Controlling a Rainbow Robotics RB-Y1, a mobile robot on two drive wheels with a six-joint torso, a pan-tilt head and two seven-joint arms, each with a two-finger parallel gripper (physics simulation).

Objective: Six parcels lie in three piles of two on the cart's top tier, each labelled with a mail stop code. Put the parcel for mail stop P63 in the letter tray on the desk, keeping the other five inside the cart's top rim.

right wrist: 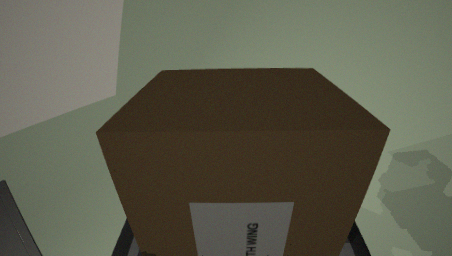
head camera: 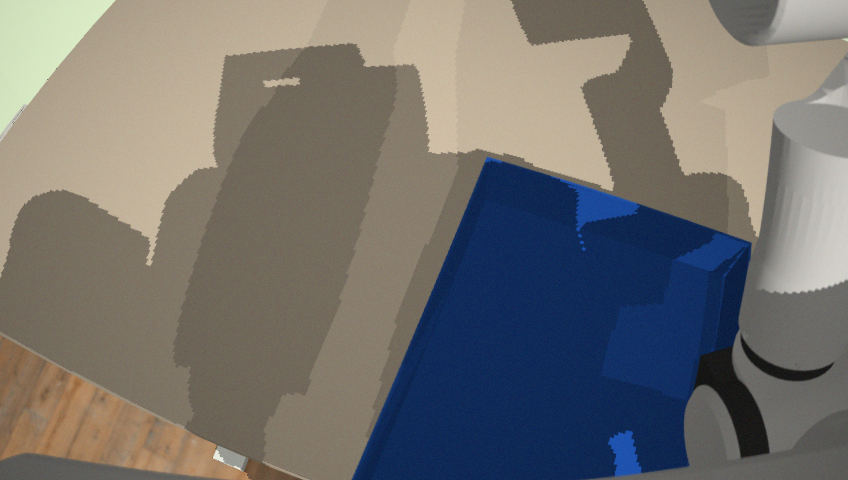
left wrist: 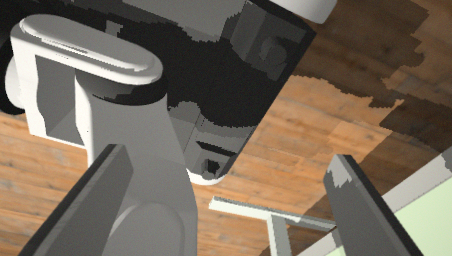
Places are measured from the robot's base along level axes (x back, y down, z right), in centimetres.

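Pixels of known places: left gripper, fingertip midpoint: (left wrist: 228,162).
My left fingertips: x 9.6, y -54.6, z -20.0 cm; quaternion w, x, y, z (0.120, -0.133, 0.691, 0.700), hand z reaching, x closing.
Ahead of a thing's pixels: the offset from my left fingertips to its top centre. "spot": to the spot under its first point. Level surfaces: height alone.
A brown box parcel {dy -98.7, dx -55.7, dz +16.0 cm} (right wrist: 242,165) fills the middle of the right wrist view. Its white label {spot: dy -92.8, dx -54.2, dz +18.6 cm} (right wrist: 242,227) shows part of the words "TH WING"; the mail stop code is out of sight. My right gripper (right wrist: 242,245) is shut on this parcel, with dark finger edges at both its sides. The gripper does not show in the head view. A blue tray {dy -46.8, dx -31.3, dz +21.1 cm} (head camera: 523,333) with raised walls shows against the beige desk {dy -40.5 cm} (head camera: 119,118), and no parcel shows in its visible part. My left gripper (left wrist: 228,162) is open and empty above the floor. The cart and the other parcels do not show.
My right arm (head camera: 803,196) covers the tray's right side in the head view. The left wrist view shows my dark wheeled base (left wrist: 225,80), the wooden floor {dy +54.5 cm} (left wrist: 310,120) and a pale metal leg frame (left wrist: 245,209). A green surface (right wrist: 250,35) lies behind the held parcel.
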